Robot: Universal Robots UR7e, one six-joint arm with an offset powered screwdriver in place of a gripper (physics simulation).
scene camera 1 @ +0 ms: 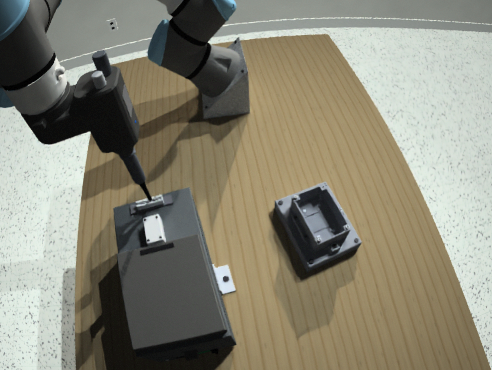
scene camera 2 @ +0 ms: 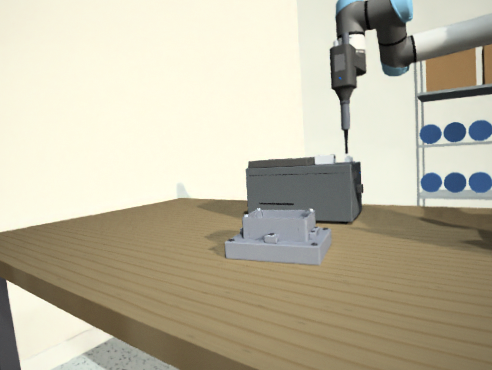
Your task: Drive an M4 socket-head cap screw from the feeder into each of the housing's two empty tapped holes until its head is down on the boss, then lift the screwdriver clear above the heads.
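There's a dark feeder cover [scene camera 1: 169, 298] to be seen here.
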